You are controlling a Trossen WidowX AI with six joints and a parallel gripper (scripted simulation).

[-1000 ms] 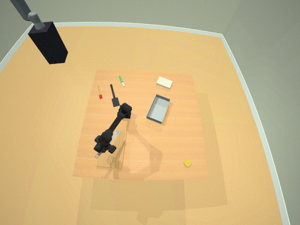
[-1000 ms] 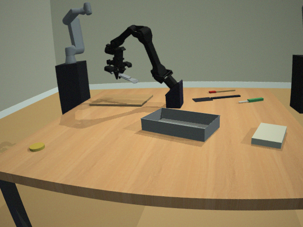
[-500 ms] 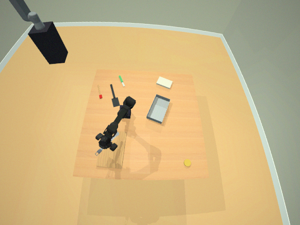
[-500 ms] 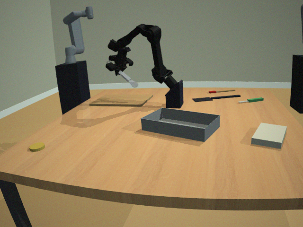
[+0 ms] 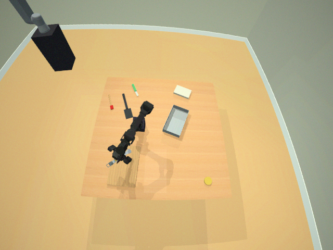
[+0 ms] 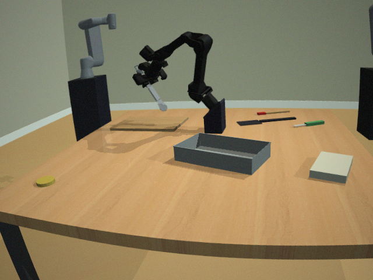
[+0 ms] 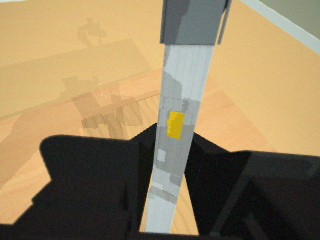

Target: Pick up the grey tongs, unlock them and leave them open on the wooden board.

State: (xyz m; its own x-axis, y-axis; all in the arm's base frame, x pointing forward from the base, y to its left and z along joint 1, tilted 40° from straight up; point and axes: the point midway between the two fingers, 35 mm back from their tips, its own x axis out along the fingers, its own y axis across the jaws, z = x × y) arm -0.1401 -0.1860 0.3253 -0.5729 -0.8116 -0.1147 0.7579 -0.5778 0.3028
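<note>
The yellow lock piece is 1 cm ahead of my gripper tip, 1 cm to the left of it and 4 cm above it. The rest, counted from my gripper tip: grey roasting tin 54 cm ahead, 41 cm to the left, 17 cm below; dark spatula 5 cm ahead, 61 cm to the left, 20 cm below; wooden board 3 cm ahead, 2 cm to the left, 19 cm below.
</note>
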